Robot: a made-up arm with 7 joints.
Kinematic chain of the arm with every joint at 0, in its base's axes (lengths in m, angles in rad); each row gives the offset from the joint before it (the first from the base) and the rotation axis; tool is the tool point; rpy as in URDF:
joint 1: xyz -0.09 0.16 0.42 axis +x
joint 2: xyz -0.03 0.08 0 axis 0.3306 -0.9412 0.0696
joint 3: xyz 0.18 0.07 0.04 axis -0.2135 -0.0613 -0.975
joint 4: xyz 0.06 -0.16 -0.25 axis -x
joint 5: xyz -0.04 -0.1 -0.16 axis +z
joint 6: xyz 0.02 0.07 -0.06 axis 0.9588 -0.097 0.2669
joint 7: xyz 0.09 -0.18 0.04 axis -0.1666 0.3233 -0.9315
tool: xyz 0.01 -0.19 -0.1 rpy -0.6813 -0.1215 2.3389
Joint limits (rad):
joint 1: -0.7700..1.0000
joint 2: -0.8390..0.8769
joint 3: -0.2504..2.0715
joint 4: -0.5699..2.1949
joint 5: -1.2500..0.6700
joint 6: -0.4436..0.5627
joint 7: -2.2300..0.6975
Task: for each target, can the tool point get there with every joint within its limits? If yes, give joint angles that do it. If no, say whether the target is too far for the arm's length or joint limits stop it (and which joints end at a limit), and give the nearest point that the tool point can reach.
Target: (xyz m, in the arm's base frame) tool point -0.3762 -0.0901 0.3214
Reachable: yes | joints -0.1105 0.3784 0.7999 0.9225 -0.3736 -0.0078 0.4643
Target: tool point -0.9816 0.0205 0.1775
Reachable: no: joint limits stop it (at a limit: joint 1, joint 2, joint 3, joint 5, joint 6) | nearest point -0.8403 0.0486 0.2040 | short by 0.147 m
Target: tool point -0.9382 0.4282 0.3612
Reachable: no: joint limits stop it (at a limit: joint 3, joint 5, joint 6) | nearest point -0.8447 0.3976 0.3679 | short by 0.099 m
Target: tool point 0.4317 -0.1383 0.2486
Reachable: yes | joints 0.2377 0.6006 0.0980 0.3063 0.4304 -0.2786 -0.3248
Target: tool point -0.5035 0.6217 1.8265
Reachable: no: too far | nearest point -0.3648 0.3563 1.0179 | short by 0.862 m
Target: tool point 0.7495 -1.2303 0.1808
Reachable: no: too far | nearest point 0.3315 -0.5304 0.2293 | short by 0.817 m
